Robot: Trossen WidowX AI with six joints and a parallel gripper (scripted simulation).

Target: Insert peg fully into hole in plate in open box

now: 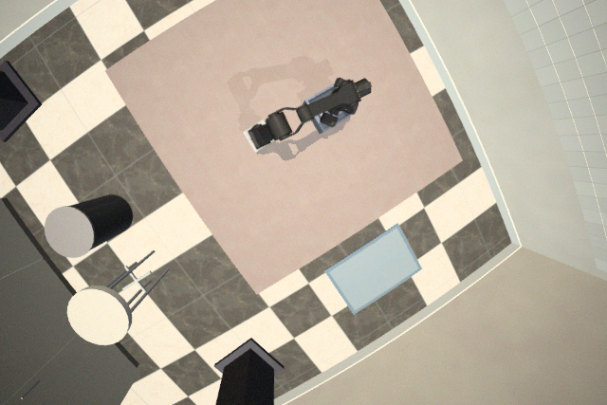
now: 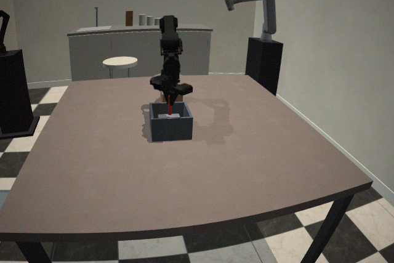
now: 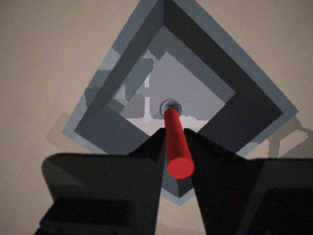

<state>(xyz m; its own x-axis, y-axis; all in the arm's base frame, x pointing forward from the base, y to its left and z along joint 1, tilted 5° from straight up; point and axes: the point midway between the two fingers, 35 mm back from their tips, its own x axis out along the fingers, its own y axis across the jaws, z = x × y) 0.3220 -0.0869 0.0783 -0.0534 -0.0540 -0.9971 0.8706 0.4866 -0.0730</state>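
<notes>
My hand is 11 cm above the light grey plate. Also, from my hand: red peg (4 cm below); grey-blue box (13 cm below).
</notes>
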